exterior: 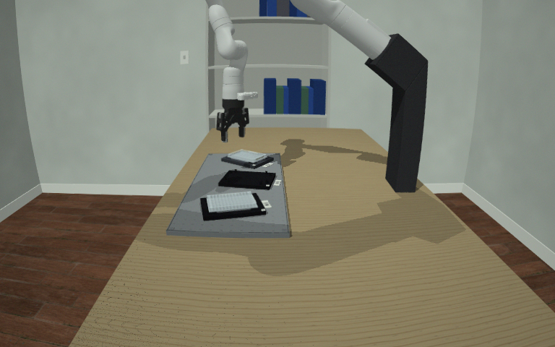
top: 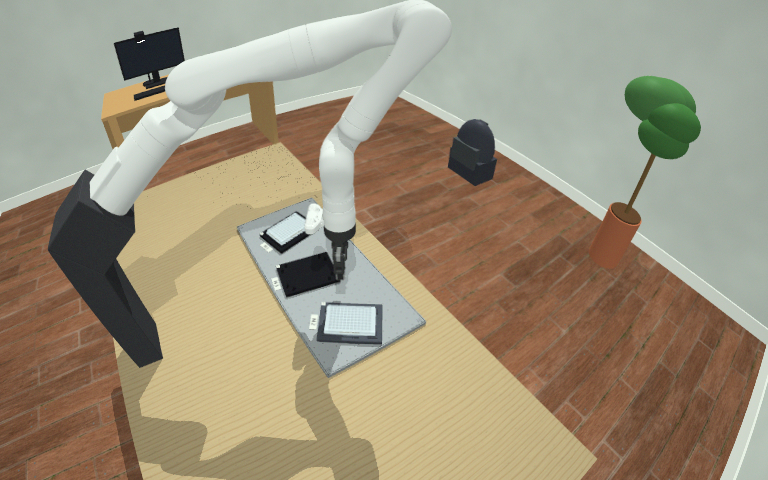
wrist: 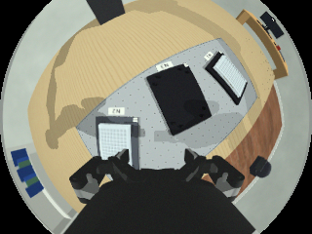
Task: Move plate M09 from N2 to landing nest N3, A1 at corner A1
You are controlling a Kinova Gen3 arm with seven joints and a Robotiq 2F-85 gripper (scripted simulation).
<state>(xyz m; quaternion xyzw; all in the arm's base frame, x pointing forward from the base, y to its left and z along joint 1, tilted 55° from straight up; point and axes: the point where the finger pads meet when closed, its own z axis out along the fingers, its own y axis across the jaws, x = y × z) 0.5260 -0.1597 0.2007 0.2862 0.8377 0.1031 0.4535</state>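
My hand is 5 cm past the plate, 9 cm to the left of it and 10 cm above it. Also, from my hand: plate nest N2 (5 cm behind, 9 cm to the right, 11 cm below); then black landing nest (4 cm behind, 12 cm to the left, 11 cm below); then nest label (12 cm behind, 3 cm to the right, 11 cm below).
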